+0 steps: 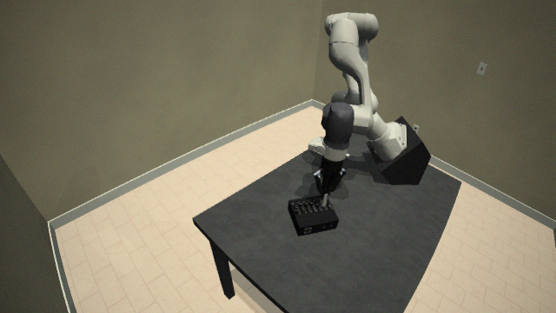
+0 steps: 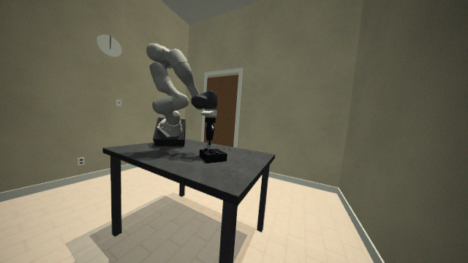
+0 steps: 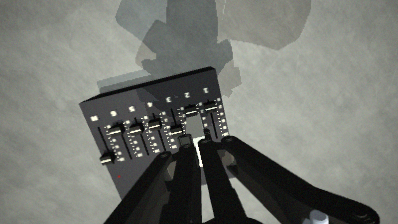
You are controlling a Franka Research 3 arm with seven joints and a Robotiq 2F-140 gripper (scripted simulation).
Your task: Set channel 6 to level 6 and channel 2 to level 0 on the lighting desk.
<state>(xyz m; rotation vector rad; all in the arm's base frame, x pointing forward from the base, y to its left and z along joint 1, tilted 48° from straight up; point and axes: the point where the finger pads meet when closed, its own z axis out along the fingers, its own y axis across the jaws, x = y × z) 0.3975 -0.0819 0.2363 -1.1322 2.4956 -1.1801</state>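
The channel 2 cap is 3 cm below my hand, 1 cm to the right of it and 1 cm behind it. From my hand the other things lie so: channel 1 cap (3 cm below, 3 cm behind, 1 cm to the left); then channel 6 cap (8 cm to the right, 4 cm ahead, 3 cm below).
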